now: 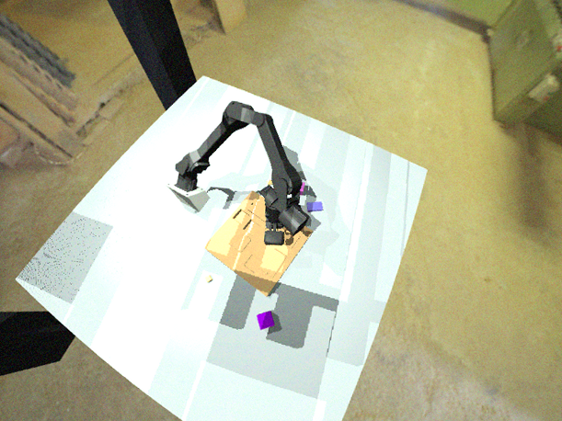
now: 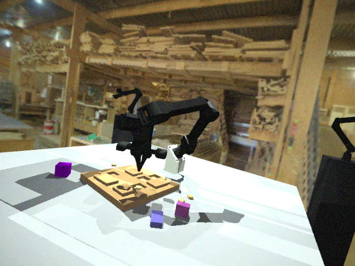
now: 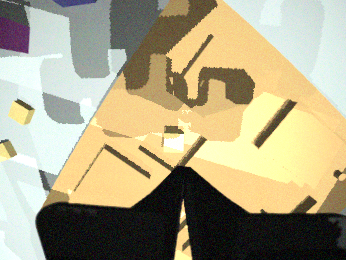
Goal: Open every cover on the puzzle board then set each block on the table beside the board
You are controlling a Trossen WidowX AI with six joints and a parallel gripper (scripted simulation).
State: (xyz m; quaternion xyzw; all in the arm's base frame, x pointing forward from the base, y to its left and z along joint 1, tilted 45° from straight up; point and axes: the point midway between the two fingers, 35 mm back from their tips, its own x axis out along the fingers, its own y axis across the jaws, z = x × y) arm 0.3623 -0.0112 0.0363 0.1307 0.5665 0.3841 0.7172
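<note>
My gripper tip is now 3 cm past the tan puzzle board, 4 cm to the left of it and 6 cm above it. Also, from my gripper tip: pink block (2 cm ahead, 21 cm to the left, 6 cm below); purple block (11 cm ahead, 30 cm to the right, 6 cm below); lavender block (10 cm ahead, 16 cm to the left, 8 cm below).
</note>
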